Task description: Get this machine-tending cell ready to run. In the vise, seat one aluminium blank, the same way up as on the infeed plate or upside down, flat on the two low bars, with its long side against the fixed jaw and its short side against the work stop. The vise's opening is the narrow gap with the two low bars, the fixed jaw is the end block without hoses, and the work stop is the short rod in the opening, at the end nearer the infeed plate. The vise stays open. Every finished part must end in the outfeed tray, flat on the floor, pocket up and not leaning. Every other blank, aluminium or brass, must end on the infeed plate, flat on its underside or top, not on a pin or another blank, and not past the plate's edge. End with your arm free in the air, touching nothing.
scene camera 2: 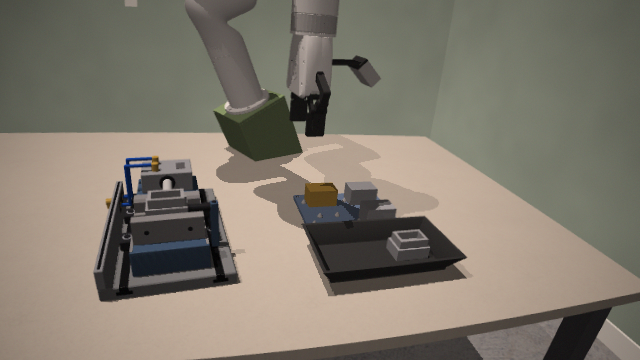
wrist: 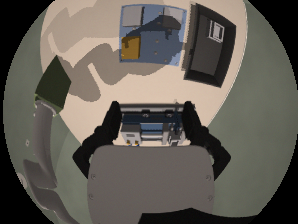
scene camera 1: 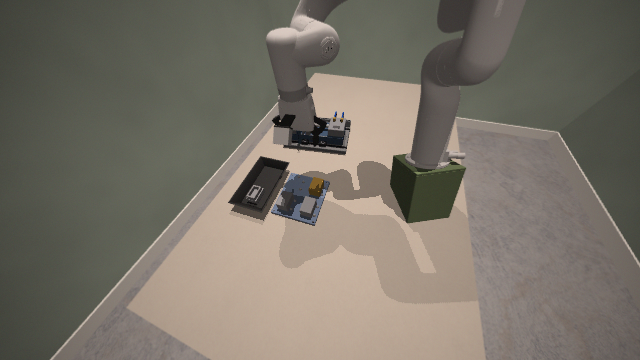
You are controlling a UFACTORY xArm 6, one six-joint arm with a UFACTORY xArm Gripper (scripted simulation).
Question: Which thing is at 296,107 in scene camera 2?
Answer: The gripper.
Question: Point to a brass blank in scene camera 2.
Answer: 316,194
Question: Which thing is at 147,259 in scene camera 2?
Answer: A vise.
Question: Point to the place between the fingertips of the gripper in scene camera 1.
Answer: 302,142
